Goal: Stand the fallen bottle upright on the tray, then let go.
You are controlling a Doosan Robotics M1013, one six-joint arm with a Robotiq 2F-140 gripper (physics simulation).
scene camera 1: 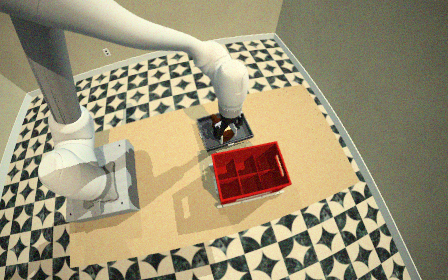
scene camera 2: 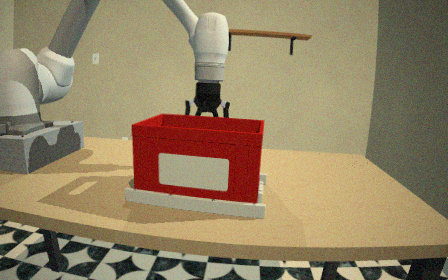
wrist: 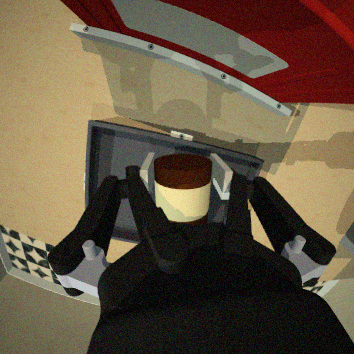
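Pixels of known places: gripper, fingertip midpoint: (scene camera 1: 227, 137) (wrist: 182, 163); arm's base, link origin: (scene camera 1: 100, 185) (scene camera 2: 19, 129).
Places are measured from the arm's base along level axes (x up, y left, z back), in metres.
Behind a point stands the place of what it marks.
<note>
The brown bottle (scene camera 1: 228, 134) {x -0.026, y 0.048, z -0.645 m} (wrist: 182, 192) {x -0.022, y 0.074, z -0.642 m} with a cream label lies on its side over the dark grey tray (scene camera 1: 244, 133) {x -0.095, y 0.058, z -0.742 m} (wrist: 114, 156) {x -0.095, y 0.072, z -0.742 m}. In the wrist view its brown base end points toward the red crate, and its neck end is hidden under the gripper body. My gripper (scene camera 1: 226, 127) (wrist: 182, 163) {x -0.070, y 0.055, z -0.644 m} is shut on the bottle, with one pale finger pad at each side of it. In scene camera 2 the gripper (scene camera 2: 207, 108) shows above the red crate, which hides its fingertips, the bottle and the tray. Whether the bottle touches the tray floor cannot be told.
A red crate (scene camera 1: 252, 194) {x 0.074, y -0.257, z -0.615 m} (scene camera 2: 242, 165) {x 0.008, y -0.276, z -0.737 m} (wrist: 320, 70) {x 0.039, y -0.064, z -0.578 m} with compartments stands close beside the tray, with pale strips along its base. The arm's grey base block (scene camera 1: 127, 172) {x -0.009, y 0.021, z -0.143 m} (scene camera 2: 60, 145) {x -0.056, y 0.036, z -0.144 m} stands at the left of the wooden table (scene camera 1: 320, 145) {x -0.101, y -0.159, z -1.122 m} (scene camera 2: 340, 200) {x -0.101, y -0.200, z -0.998 m}. A wall shelf (scene camera 2: 270, 35) shows behind.
</note>
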